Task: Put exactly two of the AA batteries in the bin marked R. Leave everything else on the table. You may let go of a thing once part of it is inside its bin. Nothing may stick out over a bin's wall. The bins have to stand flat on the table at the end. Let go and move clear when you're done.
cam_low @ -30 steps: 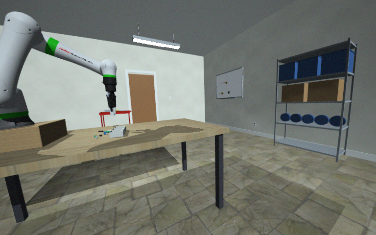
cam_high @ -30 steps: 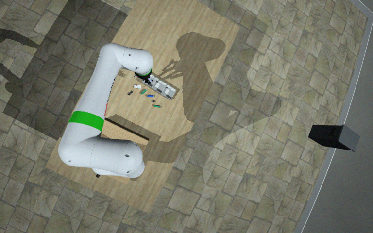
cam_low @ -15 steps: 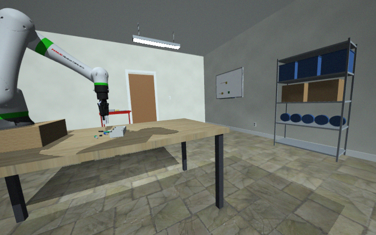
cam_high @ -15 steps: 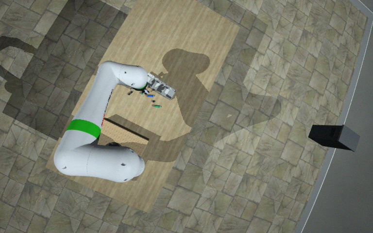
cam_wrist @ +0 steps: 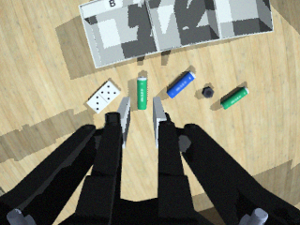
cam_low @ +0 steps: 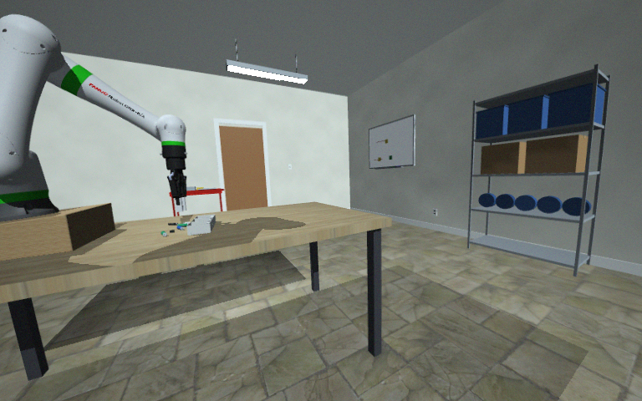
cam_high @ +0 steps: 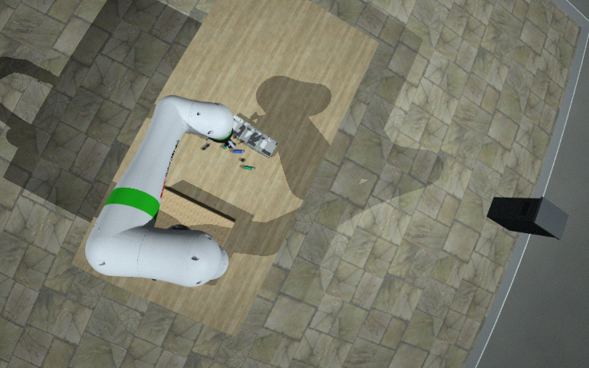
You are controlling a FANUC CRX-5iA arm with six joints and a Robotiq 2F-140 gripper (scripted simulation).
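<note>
My hand is 110 mm short of the grey bin, 90 mm above it and 70 mm to the left of it. Also, from my hand: blue AA battery: 100 mm below, 60 mm to the right, 10 mm ahead; white domino: 100 mm below, 60 mm to the left; black cylinder: 100 mm below, 70 mm to the left, 70 mm behind.
</note>
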